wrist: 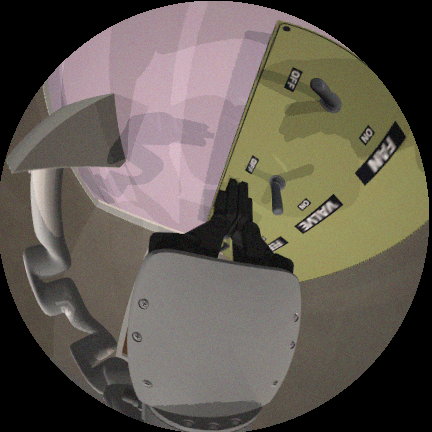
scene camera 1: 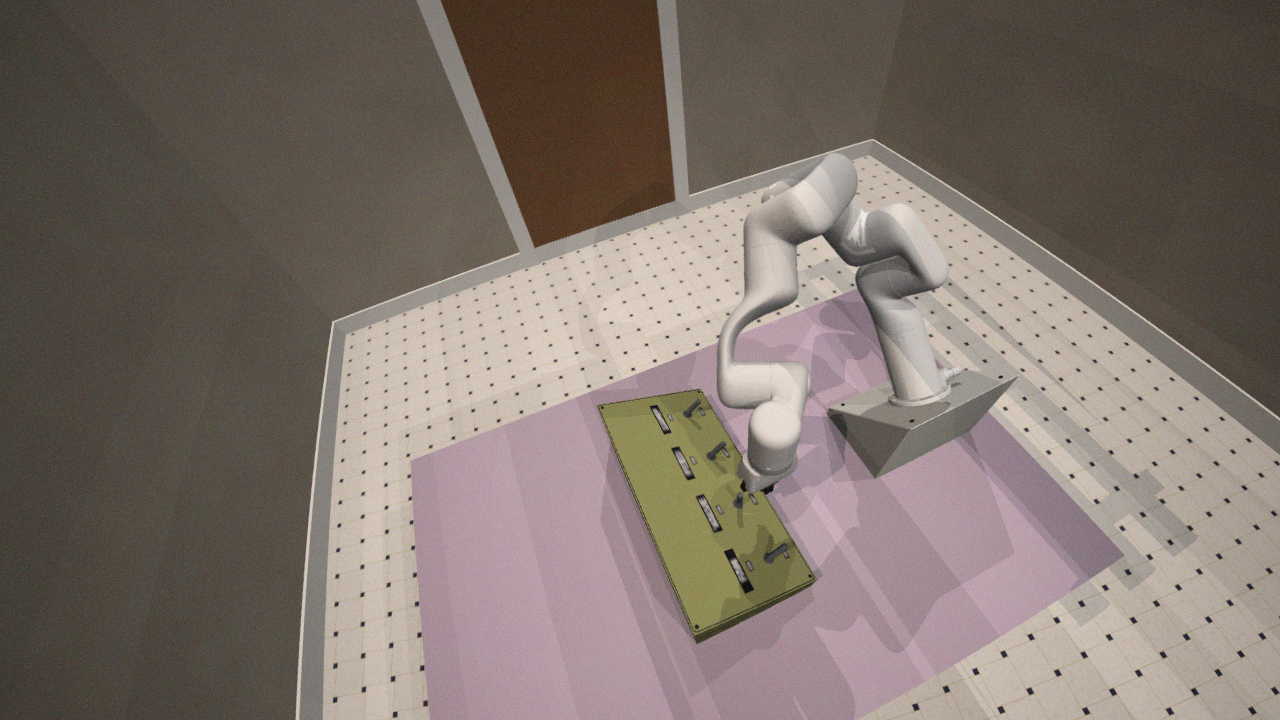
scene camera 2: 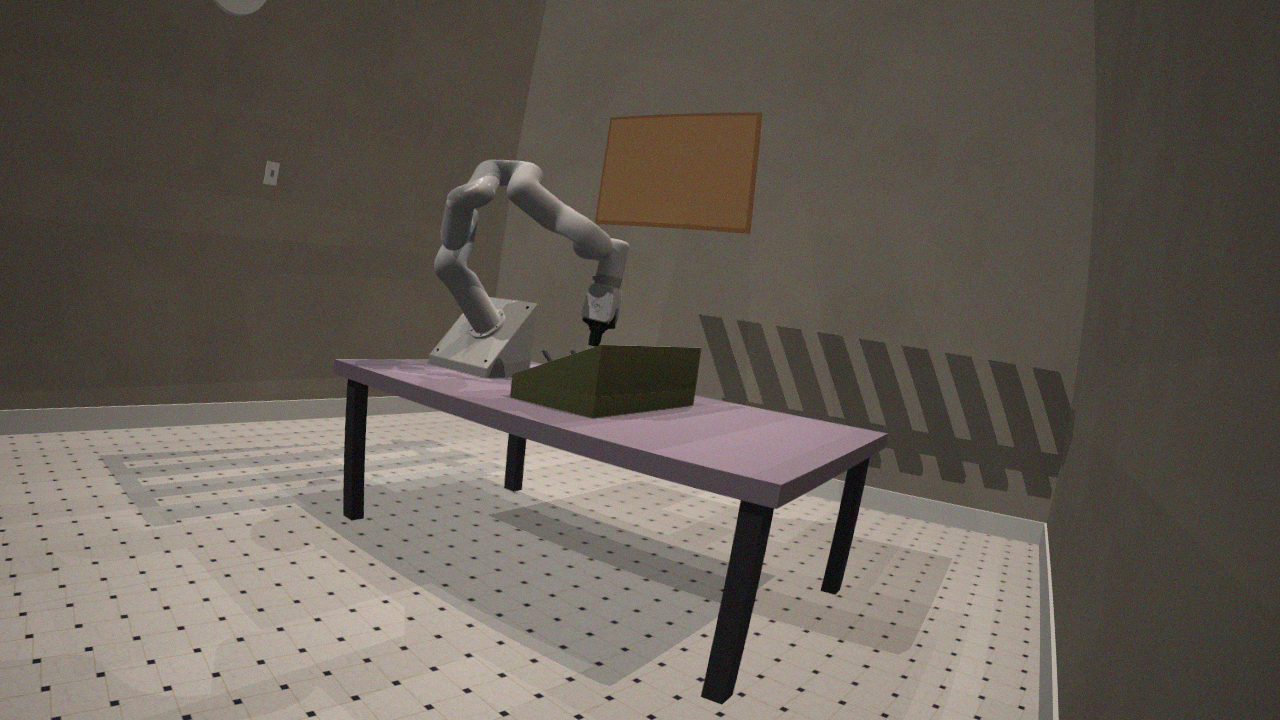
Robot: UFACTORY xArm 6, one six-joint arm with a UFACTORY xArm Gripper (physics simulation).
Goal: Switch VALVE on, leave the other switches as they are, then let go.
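Places are measured from the arm's base along level axes (x right, y ahead, z up), in centimetres.
Pixels of known places: gripper, between the fingertips: [wrist: 233, 190] [scene camera 1: 765, 486] [scene camera 2: 593, 345]; arm's base, origin of its link: [wrist: 47, 160] [scene camera 1: 919, 395] [scene camera 2: 487, 324].
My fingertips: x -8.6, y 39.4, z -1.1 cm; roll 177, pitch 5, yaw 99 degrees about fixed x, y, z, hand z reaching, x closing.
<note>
Ahead of a thing's pixels: the offset from my fingertips to its top centre. "spot": to the spot under its first point. Level surfaces: height alone.
The VALVE lever @(dx -0.2, dy +5.2, dz +0.2 cm) [scene camera 1: 739, 499] [wrist: 277, 197] stands on the sloped green panel [scene camera 1: 657, 501] [scene camera 2: 644, 380] [wrist: 325, 165]. In the wrist view its tip lies nearer the ON label @(spot: dx -1.0, dy +9.8, dz -2.8 cm) [wrist: 304, 204] than the OFF label @(spot: dx +0.3, dy +2.0, dz -6.1 cm) [wrist: 252, 165]; I cannot tell whether it is fully over. The FAN lever @(dx -11.8, dy +2.0, dz -0.8 cm) [scene camera 1: 776, 552] [wrist: 326, 96] leans to its OFF label [wrist: 293, 79]. Two more levers [scene camera 1: 692, 409] [scene camera 1: 717, 450] lean toward the robot side. My gripper [scene camera 1: 756, 490] [scene camera 2: 594, 341] [wrist: 233, 190] is shut and empty, above the panel's robot-side edge, visibly apart from the VALVE lever on its OFF side.
The panel rests on a pink table @(dz -13.6 cm) [scene camera 1: 501, 537] [scene camera 2: 805, 438] [wrist: 150, 70]. The arm's grey wedge base [scene camera 1: 921, 429] [scene camera 2: 510, 335] [wrist: 75, 135] stands beside it on the robot side. The FAN lever neighbours VALVE on one side, another lever on the other.
</note>
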